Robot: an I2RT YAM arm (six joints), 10 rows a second.
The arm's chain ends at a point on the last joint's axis. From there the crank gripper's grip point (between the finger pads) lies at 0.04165 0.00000 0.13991 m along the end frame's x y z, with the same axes.
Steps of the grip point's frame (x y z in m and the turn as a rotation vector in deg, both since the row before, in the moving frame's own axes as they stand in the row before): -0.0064, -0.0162, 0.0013, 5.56, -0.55, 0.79; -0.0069, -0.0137, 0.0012, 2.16, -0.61, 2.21; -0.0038, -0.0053, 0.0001, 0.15, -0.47, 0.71; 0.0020, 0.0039, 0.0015, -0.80, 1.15, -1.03; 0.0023, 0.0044, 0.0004, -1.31, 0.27, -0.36; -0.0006, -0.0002, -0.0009, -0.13, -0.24, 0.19
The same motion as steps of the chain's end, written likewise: -0.0051, -0.0032, 0.0015, 5.56, -0.55, 0.79; -0.0055, -0.0100, 0.0008, 2.16, -0.61, 2.21; -0.0027, -0.0054, -0.0002, 0.15, -0.47, 0.71; -0.0008, 0.0027, 0.0024, -0.80, 1.15, -1.03; 0.0016, 0.0015, 0.0006, -1.31, 0.27, -0.36; 0.0000, -0.0007, -0.0011, -0.13, -0.24, 0.19
